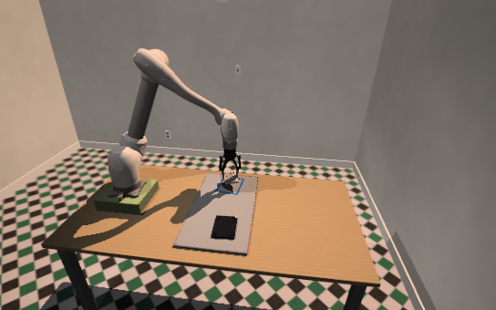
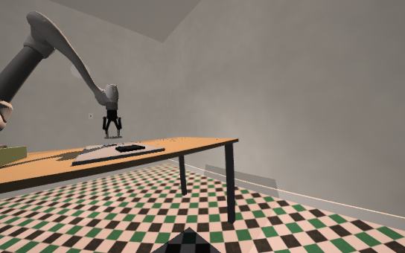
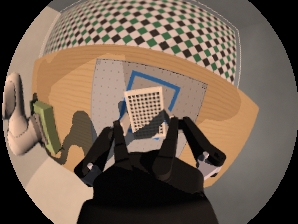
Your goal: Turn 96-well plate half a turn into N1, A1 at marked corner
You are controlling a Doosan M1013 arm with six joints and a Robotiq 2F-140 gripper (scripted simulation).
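Right now my hand is 1 cm past the black plate nest N1, 41 cm to the left of it and 7 cm above it. From my hand the other things lie so: white 96-well plate: 2 cm below.
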